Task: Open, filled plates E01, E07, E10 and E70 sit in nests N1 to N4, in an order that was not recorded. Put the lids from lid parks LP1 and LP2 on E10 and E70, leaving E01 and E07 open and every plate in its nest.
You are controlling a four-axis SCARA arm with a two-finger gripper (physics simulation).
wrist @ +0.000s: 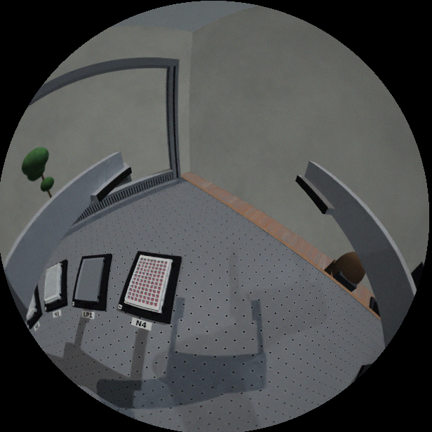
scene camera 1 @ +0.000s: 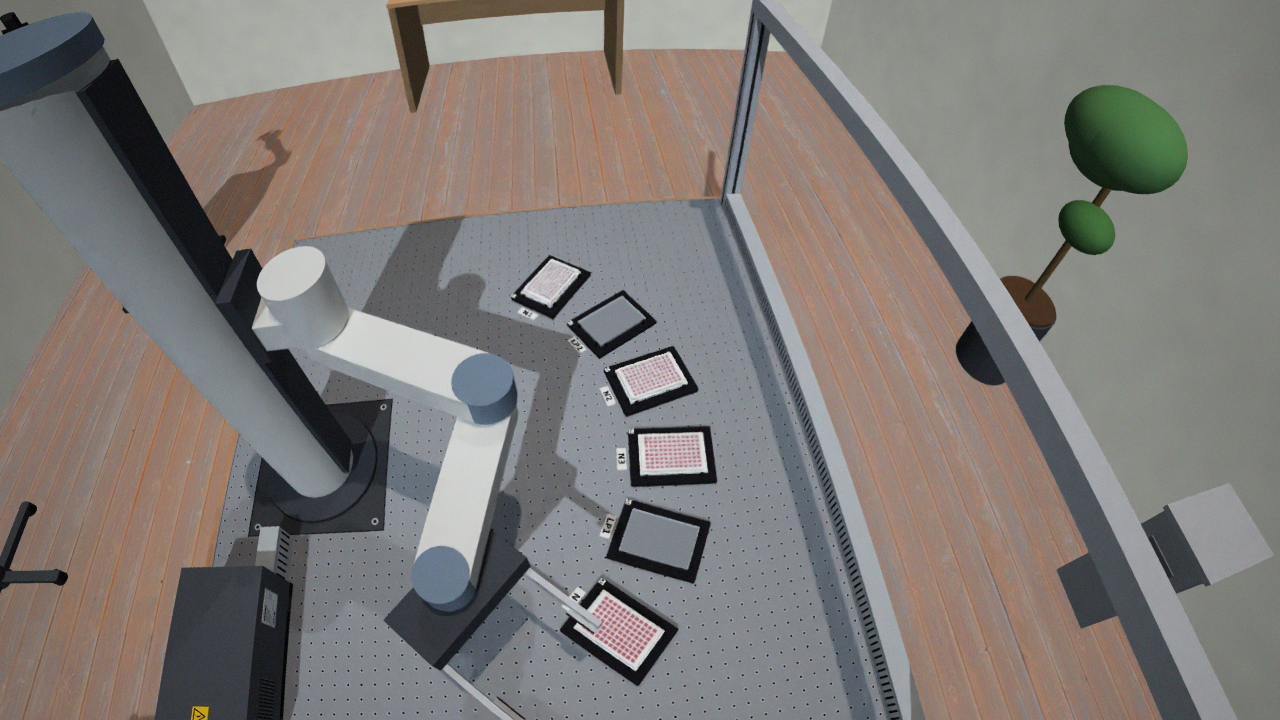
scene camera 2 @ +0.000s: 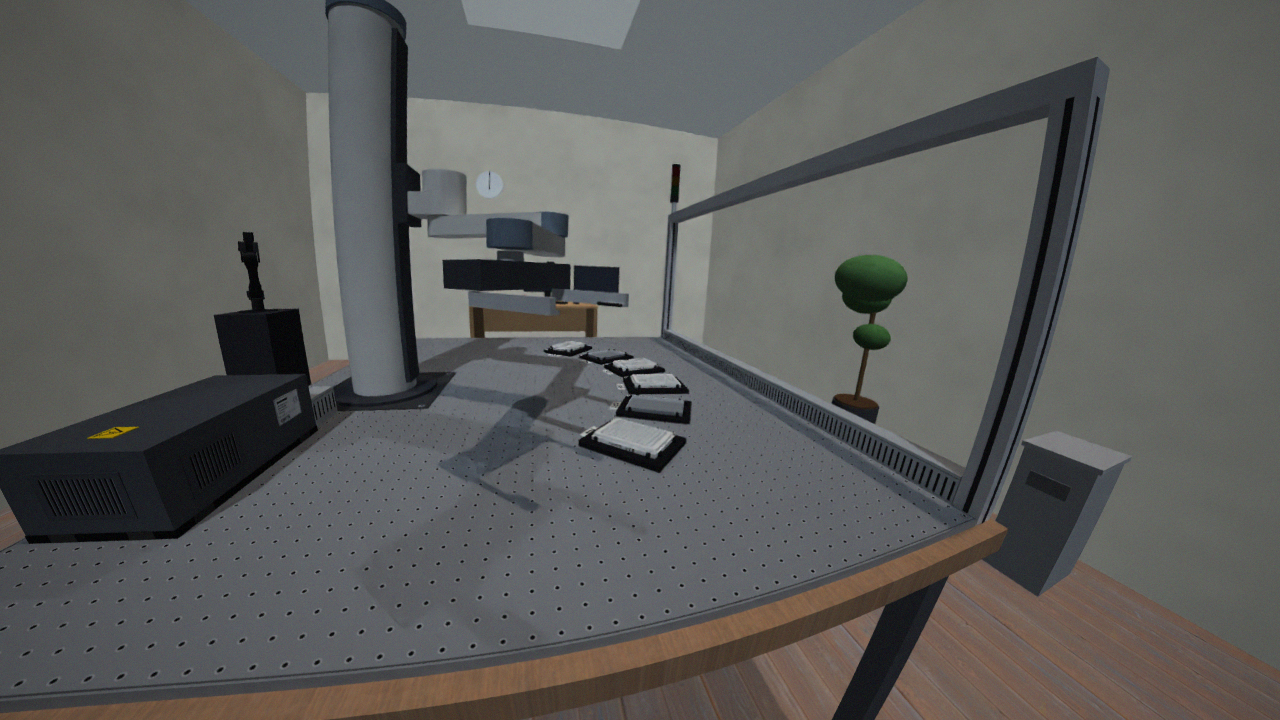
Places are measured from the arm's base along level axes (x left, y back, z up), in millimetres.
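Where they show: gripper, fingertip midpoint: (scene camera 1: 560,676) (scene camera 2: 595,303); arm's base, origin of the base link: (scene camera 1: 323,468) (scene camera 2: 387,393).
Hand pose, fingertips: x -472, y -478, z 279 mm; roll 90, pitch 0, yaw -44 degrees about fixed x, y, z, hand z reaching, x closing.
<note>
Things, the pixels of their top centre, and the offset from my fingertips.
- N1 plate, middle of its top: (scene camera 1: 550,279) (scene camera 2: 568,344) dx +897, dy -36, dz -240 mm
- N2 plate, middle of its top: (scene camera 1: 651,374) (scene camera 2: 634,362) dx +602, dy -226, dz -240 mm
- N3 plate, middle of its top: (scene camera 1: 672,451) (scene camera 2: 655,378) dx +420, dy -238, dz -240 mm
- N4 plate, middle of its top: (scene camera 1: 619,628) (scene camera 2: 633,432) dx +96, dy -90, dz -240 mm
Open plates with pink or red wells sit in their black nests: N1 plate (scene camera 1: 552,282) (scene camera 2: 569,345), N2 plate (scene camera 1: 651,376) (scene camera 2: 635,365), N3 plate (scene camera 1: 672,452) (scene camera 2: 656,381) (wrist: 53,283) and N4 plate (scene camera 1: 626,629) (scene camera 2: 633,437) (wrist: 149,283). Their codes cannot be read. A grey lid (scene camera 1: 660,540) (scene camera 2: 656,405) (wrist: 91,280) lies in LP1, between N3 and N4. Another grey lid (scene camera 1: 612,320) (scene camera 2: 606,355) lies in LP2, between N1 and N2. My gripper (scene camera 2: 591,303) (wrist: 213,157) is wide open and empty, high above the table. In scene camera 1 one finger overlaps N4's corner.
A dark control box (scene camera 1: 223,635) (scene camera 2: 161,447) stands by the arm's column (scene camera 1: 170,259) (scene camera 2: 368,197). A framed guard with a low slotted rail (scene camera 1: 810,447) (scene camera 2: 805,416) (wrist: 135,190) runs along the table side beyond the nests. A plant (scene camera 1: 1125,138) (scene camera 2: 870,277) stands outside it.
</note>
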